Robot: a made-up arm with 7 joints.
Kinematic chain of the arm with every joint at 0, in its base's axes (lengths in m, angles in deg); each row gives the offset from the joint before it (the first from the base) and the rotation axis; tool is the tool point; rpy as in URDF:
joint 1: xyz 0 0 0.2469 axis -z
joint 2: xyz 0 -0.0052 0.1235 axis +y
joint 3: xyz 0 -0.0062 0.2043 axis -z
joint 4: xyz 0 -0.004 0.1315 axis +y
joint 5: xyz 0 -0.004 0.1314 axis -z
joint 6: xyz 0 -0.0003 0.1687 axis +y
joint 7: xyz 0 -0.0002 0.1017 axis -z
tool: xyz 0 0 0 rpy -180 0 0
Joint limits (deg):
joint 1: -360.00..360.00
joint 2: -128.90..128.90
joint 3: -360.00..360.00
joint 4: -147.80..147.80
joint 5: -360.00..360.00
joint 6: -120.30..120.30
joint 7: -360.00..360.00
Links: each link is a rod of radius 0.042 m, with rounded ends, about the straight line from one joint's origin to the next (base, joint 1, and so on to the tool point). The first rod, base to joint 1, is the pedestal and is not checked.
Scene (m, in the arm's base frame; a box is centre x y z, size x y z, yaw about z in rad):
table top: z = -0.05
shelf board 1: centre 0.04 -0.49 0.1 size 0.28 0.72 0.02 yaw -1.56
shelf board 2: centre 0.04 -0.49 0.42 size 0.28 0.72 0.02 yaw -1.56
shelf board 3: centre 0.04 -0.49 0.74 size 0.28 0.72 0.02 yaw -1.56
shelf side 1: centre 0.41 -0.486 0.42 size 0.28 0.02 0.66 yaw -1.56
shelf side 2: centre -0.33 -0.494 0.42 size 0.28 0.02 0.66 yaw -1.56
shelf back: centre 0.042 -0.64 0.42 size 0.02 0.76 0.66 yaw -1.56
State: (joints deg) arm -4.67 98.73 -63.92 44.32 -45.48 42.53 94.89
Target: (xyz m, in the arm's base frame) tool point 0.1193 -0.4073 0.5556
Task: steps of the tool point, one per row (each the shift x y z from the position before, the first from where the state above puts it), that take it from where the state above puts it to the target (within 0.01 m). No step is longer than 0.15 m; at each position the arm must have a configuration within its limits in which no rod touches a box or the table.
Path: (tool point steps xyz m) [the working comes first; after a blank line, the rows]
Joints at the target: 79.81 19.84 -3.72 77.92 -26.21 75.40 94.89
Straight joint move there: touches shelf board 2, shelf side 1.

1: 0.0241 -0.0818 0.0808
2: -0.0001 -0.0938 0.0633
3: -0.0237 -0.0989 0.0507
4: -0.0481 -0.0955 0.0431
5: -0.0721 -0.0817 0.0393
6: -0.0914 -0.0562 0.0359
7: -0.1008 -0.0221 0.0304
8: -0.0962 0.0147 0.0211
9: 0.0080 -0.0691 0.0078
10: 0.0007 -0.0704 -0.0001
11: -0.0064 -0.0694 -0.0077

